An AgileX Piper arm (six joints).
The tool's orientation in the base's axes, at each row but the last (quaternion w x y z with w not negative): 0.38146, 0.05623, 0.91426, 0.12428; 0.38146, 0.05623, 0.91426, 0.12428; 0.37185, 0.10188, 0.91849, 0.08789; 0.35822, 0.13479, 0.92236, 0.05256; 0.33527, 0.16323, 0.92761, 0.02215
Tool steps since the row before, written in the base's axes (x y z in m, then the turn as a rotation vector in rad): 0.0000, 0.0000, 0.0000, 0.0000, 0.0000, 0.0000; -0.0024, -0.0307, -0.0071, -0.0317, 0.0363, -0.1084; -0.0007, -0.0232, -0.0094, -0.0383, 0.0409, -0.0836; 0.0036, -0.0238, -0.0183, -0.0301, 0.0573, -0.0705; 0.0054, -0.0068, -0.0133, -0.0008, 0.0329, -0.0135
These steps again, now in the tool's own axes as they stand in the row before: 0.0000, 0.0000, 0.0000, 0.0000, 0.0000, 0.0000; 0.0005, -0.0315, -0.0026, 0.1035, 0.0054, 0.0576; 0.0009, -0.0247, 0.0042, 0.0928, 0.0149, 0.0358; 0.0025, -0.0256, 0.0159, 0.0833, 0.0349, 0.0317; 0.0021, -0.0069, 0.0142, 0.0193, 0.0289, 0.0077
